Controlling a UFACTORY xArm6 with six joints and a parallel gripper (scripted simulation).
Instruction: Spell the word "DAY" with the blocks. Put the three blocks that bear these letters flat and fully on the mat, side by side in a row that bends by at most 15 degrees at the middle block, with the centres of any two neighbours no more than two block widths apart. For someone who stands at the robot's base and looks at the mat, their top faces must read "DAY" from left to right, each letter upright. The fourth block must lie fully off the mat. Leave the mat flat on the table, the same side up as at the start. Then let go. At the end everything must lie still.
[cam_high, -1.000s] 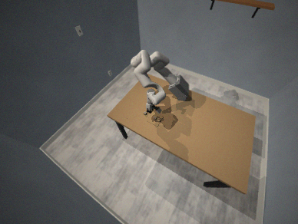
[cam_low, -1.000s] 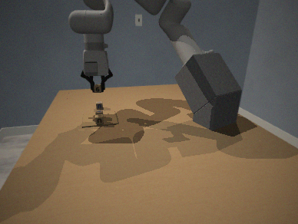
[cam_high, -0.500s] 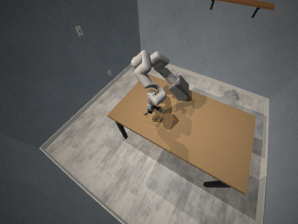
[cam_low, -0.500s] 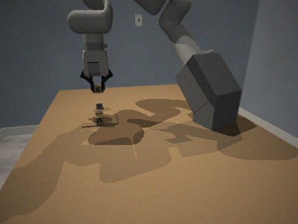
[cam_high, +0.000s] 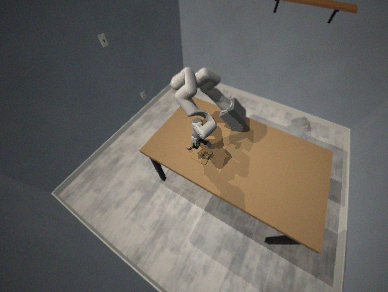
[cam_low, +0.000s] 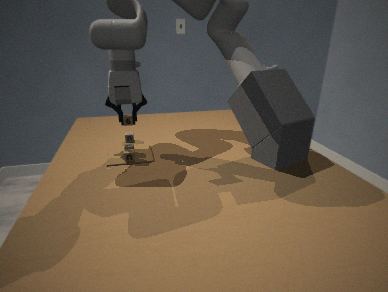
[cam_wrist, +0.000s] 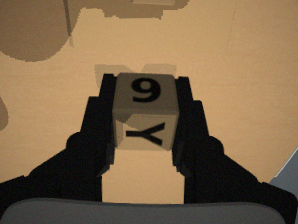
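Now: hand 10 mm short of the thin tan mat, 50 mm to the right of it and 110 mm above it.
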